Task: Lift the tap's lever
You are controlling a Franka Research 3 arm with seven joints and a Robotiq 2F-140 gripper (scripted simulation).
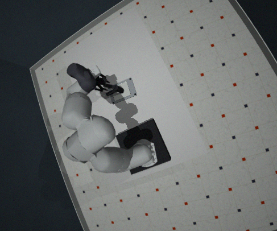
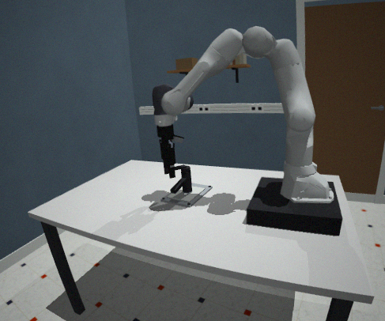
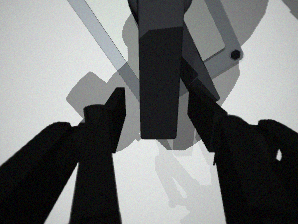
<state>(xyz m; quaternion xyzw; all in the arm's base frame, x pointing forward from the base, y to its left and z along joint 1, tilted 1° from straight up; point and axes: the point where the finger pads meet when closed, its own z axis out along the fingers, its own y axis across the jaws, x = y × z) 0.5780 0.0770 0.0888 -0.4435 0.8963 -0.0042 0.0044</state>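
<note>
Right now the lever is 3 cm to the right of my hand and 2 cm behind it.
</note>
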